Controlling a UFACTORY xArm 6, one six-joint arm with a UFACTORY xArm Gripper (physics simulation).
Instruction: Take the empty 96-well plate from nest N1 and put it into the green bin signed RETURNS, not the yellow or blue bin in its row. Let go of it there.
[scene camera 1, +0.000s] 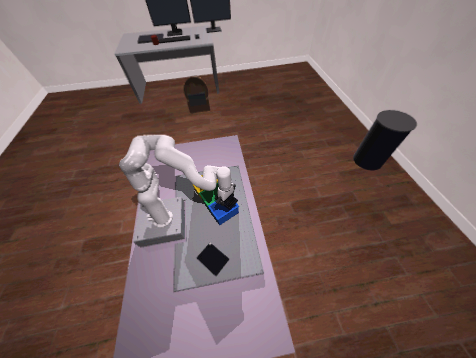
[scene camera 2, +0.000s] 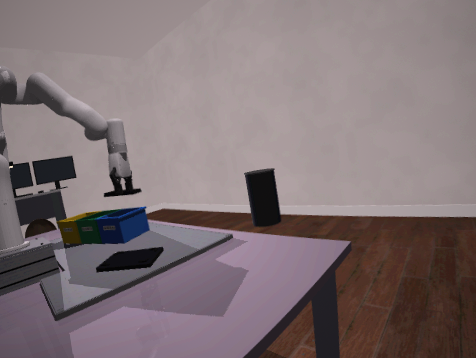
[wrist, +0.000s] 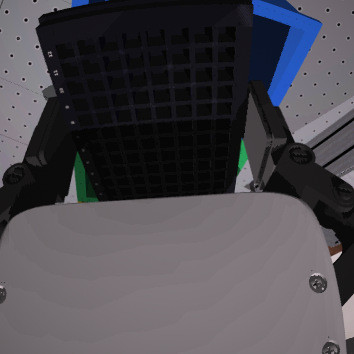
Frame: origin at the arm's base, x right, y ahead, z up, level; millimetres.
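Seen in the pictures: gripper, fingertip midpoint: (scene camera 1: 227, 200) (scene camera 2: 124, 193) (wrist: 154, 108); arm's base, origin of the base link: (scene camera 1: 162, 219) (scene camera 2: 9, 249).
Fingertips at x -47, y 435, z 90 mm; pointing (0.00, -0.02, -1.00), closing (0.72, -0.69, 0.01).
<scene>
Offsets run from my fingertips to a thing's top centre. "spot": to the spot under its first point. Level surfaces: height alone.
The black 96-well plate {dx -6, dy -6, dz +16 mm} (scene camera 1: 229, 202) (scene camera 2: 123, 192) (wrist: 150, 100) is held level above the row of bins. My gripper (scene camera 2: 123, 190) (wrist: 154, 108) is shut on it by its two long sides. The green bin (scene camera 1: 208, 196) (scene camera 2: 91, 228) (wrist: 86, 175) stands in the middle of the row, between the yellow bin (scene camera 1: 198, 186) (scene camera 2: 70, 231) and the blue bin {spot: dx +63, dy -14, dz -75 mm} (scene camera 1: 226, 214) (scene camera 2: 125, 227) (wrist: 300, 55). In the wrist view the plate hides most of the green bin and part of the blue bin. In the second scene view the plate hangs clearly higher than the bin rims.
A black flat block {dx +306, dy -114, dz -155 mm} (scene camera 1: 213, 259) (scene camera 2: 131, 259) lies on the grey perforated board {dz -173 mm} (scene camera 1: 245, 250) (scene camera 2: 200, 239), in front of the bins. The arm's base (scene camera 1: 160, 231) stands beside the board. A black cylinder (scene camera 1: 382, 142) (scene camera 2: 263, 198) stands away from the table.
</scene>
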